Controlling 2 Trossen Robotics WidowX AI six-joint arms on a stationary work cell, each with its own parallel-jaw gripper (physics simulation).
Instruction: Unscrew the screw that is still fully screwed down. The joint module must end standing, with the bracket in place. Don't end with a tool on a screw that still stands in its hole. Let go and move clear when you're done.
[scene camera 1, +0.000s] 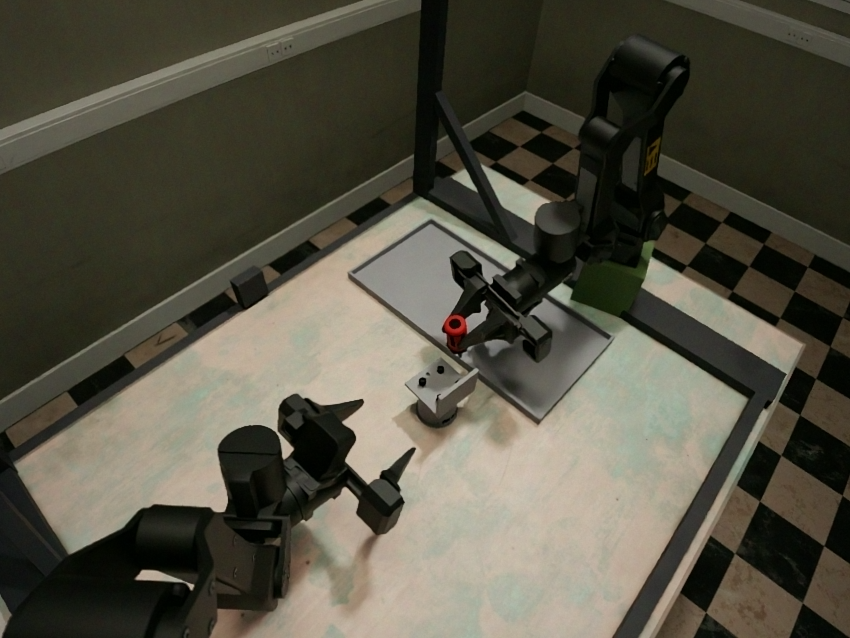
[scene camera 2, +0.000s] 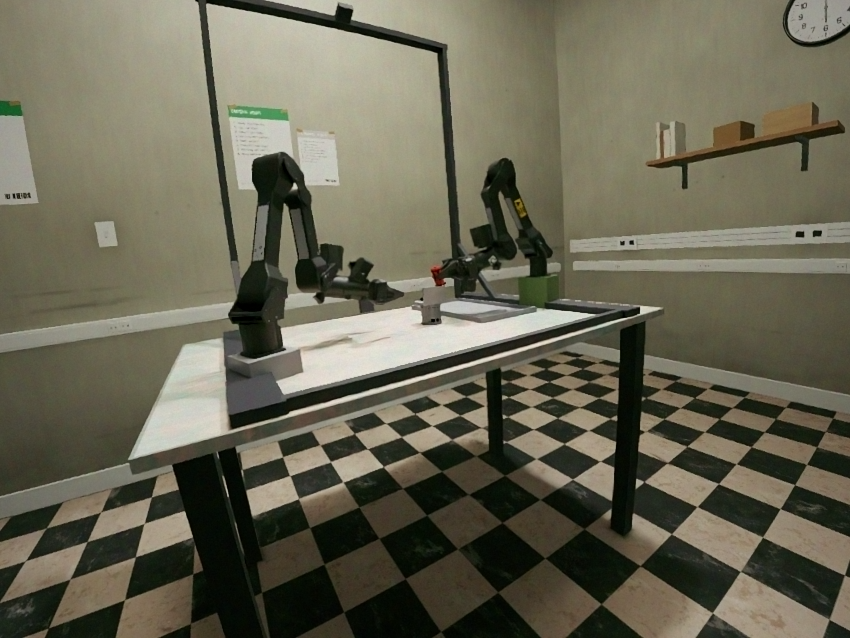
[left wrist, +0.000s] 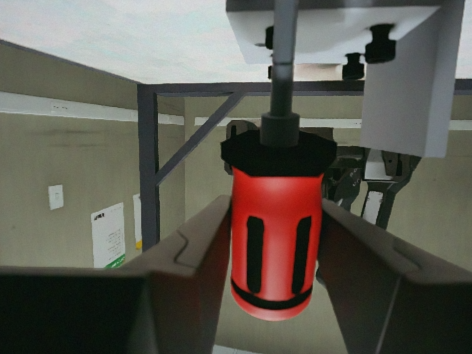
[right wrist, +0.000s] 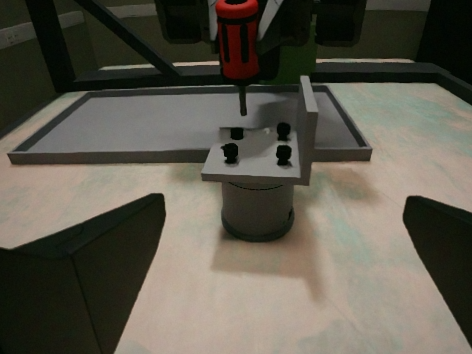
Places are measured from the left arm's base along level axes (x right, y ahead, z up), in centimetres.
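Pixels of known places: left gripper, fingertip midpoint: (scene camera 1: 449, 339) (scene camera 2: 434, 277) (left wrist: 270, 208) (right wrist: 235, 48); right gripper, fingertip midpoint: (scene camera 1: 388, 425) (scene camera 2: 396, 293) (left wrist: 316, 133) (right wrist: 284, 206); left arm's base, link origin: (scene camera 1: 620, 250) (scene camera 2: 538, 276); right arm's base, link origin: (scene camera 2: 263, 352).
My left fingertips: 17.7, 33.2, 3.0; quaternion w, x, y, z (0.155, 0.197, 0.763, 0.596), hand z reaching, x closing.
For each thing: its middle in the pictures, then the offset to it from my left fingertips, as dx, dy, dz.
- joint module, body centre: (right wrist: 257, 185) (scene camera 1: 438, 398) (scene camera 2: 430, 312) -0.6, +3.3, -9.9
- L-shaped grey bracket, body centre: (left wrist: 318, 86) (right wrist: 258, 126) (scene camera 1: 440, 378) (scene camera 2: 429, 295) -0.6, +3.3, -4.8
- back-left screw, body centre: (right wrist: 237, 140) +0.4, +1.0, -6.8
- front-left screw, body centre: (right wrist: 231, 157) +1.7, +4.3, -6.3
- back-right screw, body centre: (left wrist: 380, 34) (right wrist: 282, 135) -2.9, +2.4, -6.3
- front-right screw, body centre: (left wrist: 353, 58) (right wrist: 283, 159) -1.6, +5.6, -6.3
- red screwdriver, body centre: (left wrist: 277, 170) (right wrist: 240, 65) (scene camera 1: 457, 340) (scene camera 2: 439, 282) -0.8, -1.4, -1.6
- shallow grey tray, body centre: (right wrist: 194, 116) (scene camera 1: 477, 306) (scene camera 2: 467, 308) +1.5, -18.0, -12.3
The joint module (scene camera 1: 435, 413) (scene camera 2: 431, 315) (right wrist: 257, 207) stands upright, with the L-shaped grey bracket (scene camera 1: 458, 390) (left wrist: 412, 90) (right wrist: 255, 169) on top. In the right wrist view the back-left screw (right wrist: 236, 133) sits low. The front-left screw (right wrist: 230, 152), back-right screw (right wrist: 283, 130) and front-right screw (right wrist: 284, 154) stand raised. My left gripper (scene camera 1: 453, 339) (left wrist: 270, 208) is shut on the red screwdriver (scene camera 2: 437, 276) (right wrist: 239, 57), held tip down. Its tip is above and apart from the bracket, near the back-left screw. My right gripper (scene camera 1: 387, 425) (right wrist: 284, 206) is open and empty, in front of the module.
A shallow grey tray (scene camera 1: 391, 302) (right wrist: 115, 156) lies behind the module, under the left gripper. The bracket's upright wall rises at the right in the right wrist view. A dark frame (scene camera 1: 714, 357) runs along the table edges, with a post (scene camera 1: 427, 103) at the back.
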